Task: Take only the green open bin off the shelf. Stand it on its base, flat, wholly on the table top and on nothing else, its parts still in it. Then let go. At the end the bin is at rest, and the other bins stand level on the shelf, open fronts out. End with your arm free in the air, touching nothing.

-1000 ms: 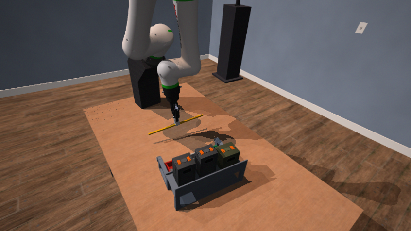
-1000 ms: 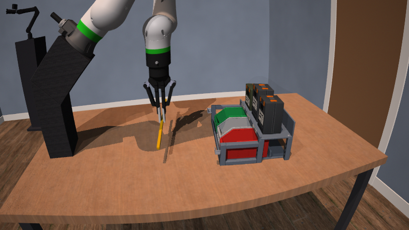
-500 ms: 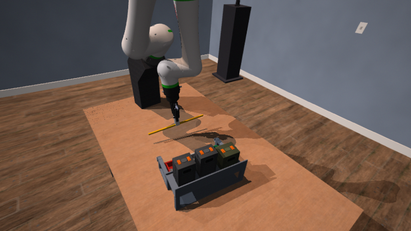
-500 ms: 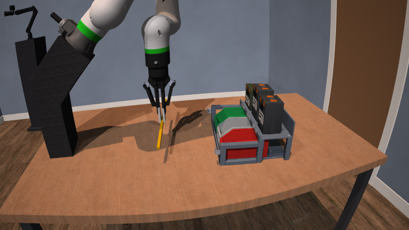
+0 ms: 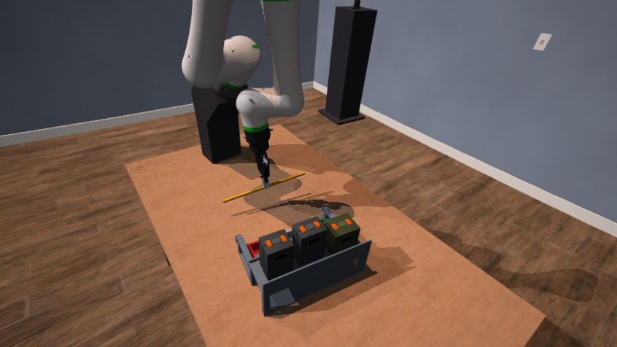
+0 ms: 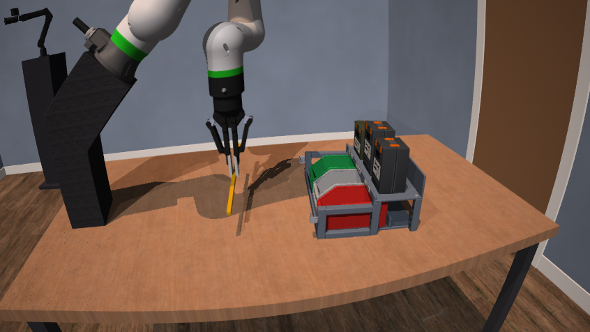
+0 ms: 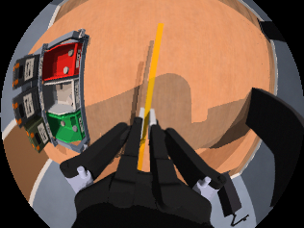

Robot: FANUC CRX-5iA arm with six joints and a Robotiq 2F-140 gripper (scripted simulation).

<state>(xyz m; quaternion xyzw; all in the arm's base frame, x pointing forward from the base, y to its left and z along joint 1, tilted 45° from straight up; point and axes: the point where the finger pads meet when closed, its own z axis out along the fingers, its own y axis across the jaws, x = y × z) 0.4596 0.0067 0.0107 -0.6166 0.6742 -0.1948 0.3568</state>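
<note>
Now: the thin yellow bar 3 cm below my hand. The rest, counted from my hand: green open bin 32 cm ahead, 9 cm to the left, 8 cm below; red bin 30 cm ahead, 14 cm to the right, 8 cm below; grey bin 31 cm ahead, 2 cm to the right, 8 cm below.
</note>
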